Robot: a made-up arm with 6 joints. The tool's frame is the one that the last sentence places.
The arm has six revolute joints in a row. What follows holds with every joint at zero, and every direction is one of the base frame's. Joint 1 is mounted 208.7 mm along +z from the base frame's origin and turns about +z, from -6.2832 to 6.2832 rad. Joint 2 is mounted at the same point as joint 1 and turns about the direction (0, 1, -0.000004), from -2.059 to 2.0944 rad. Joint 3 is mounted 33.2 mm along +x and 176.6 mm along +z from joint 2 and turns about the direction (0, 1, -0.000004), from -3.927 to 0.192 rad. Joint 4 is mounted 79.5 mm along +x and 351.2 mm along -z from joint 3 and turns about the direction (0, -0.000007, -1), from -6.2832 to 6.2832 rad. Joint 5 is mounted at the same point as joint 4 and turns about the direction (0, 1, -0.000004), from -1.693 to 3.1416 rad. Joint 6 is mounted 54.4 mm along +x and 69.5 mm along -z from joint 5 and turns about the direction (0, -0.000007, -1), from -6.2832 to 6.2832 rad. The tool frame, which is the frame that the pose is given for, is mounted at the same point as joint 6; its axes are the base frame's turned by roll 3.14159, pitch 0 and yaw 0 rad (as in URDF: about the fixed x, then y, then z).
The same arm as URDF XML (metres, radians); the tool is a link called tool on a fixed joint. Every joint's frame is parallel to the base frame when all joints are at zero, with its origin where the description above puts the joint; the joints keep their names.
<robot name="arm">
<joint name="tool_joint" type="fixed"><parent link="link6"/><child link="tool"/><origin xyz="0 0 0" rpy="3.1416 0 0"/></joint>
<joint name="joint 6" type="revolute"><parent link="link5"/><child link="link6"/><origin xyz="0.0544 0 -0.0695" rpy="0 0 0"/><axis xyz="0 0 -1"/><limit lower="-6.2832" upper="6.2832"/></joint>
<joint name="joint 5" type="revolute"><parent link="link4"/><child link="link5"/><origin xyz="0 0 0" rpy="0 0 0"/><axis xyz="0 1 0"/><limit lower="-1.693" upper="3.1416"/></joint>
<joint name="joint 4" type="revolute"><parent link="link3"/><child link="link4"/><origin xyz="0.0795 0 -0.3512" rpy="0 0 0"/><axis xyz="0 0 -1"/><limit lower="-6.2832" upper="6.2832"/></joint>
<joint name="joint 3" type="revolute"><parent link="link2"/><child link="link3"/><origin xyz="0.0332 0 0.1766" rpy="0 0 0"/><axis xyz="0 1 0"/><limit lower="-3.927" upper="0.192"/></joint>
<joint name="joint 2" type="revolute"><parent link="link1"/><child link="link2"/><origin xyz="0 0 0" rpy="0 0 0"/><axis xyz="0 1 0"/><limit lower="-2.059" upper="2.0944"/></joint>
<joint name="joint 1" type="revolute"><parent link="base"/><child link="link1"/><origin xyz="0 0 0.2087" rpy="0 0 0"/><axis xyz="0 0 1"/><limit lower="-6.2832" upper="6.2832"/></joint>
<link name="base"/>
<link name="link1"/>
<link name="link2"/>
<link name="link3"/>
<link name="link4"/>
<link name="link5"/>
<link name="link6"/>
<link name="tool"/>
</robot>

